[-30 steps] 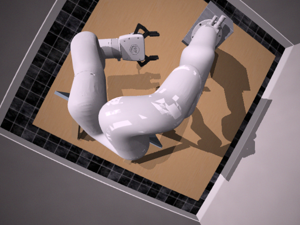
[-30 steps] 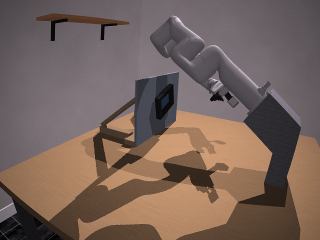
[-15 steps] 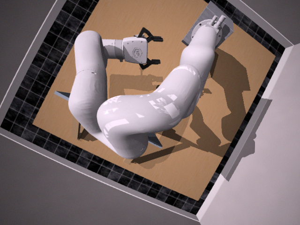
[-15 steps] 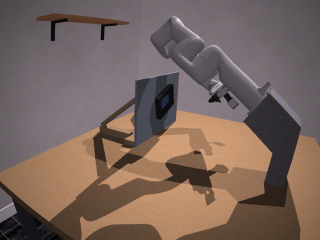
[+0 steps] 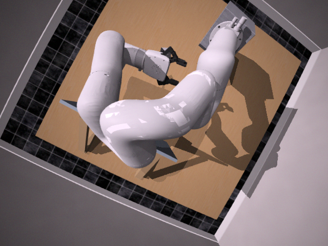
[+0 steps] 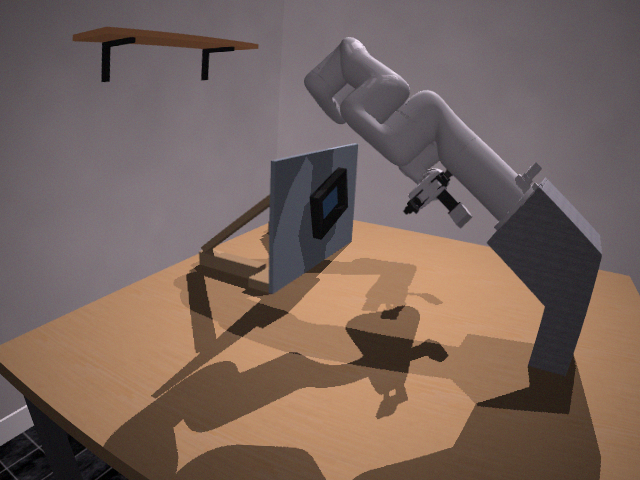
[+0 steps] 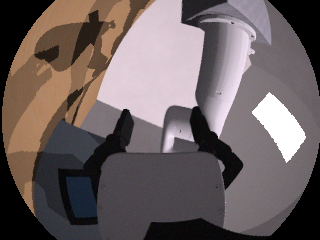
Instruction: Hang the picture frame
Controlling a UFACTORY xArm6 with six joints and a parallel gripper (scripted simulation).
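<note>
Right now the picture frame is 28 cm ahead of my hand, 15 cm to the right of it and 9 cm below it. Round my hand: grey-blue panel (30 cm ahead, 13 cm to the right, 11 cm below).
</note>
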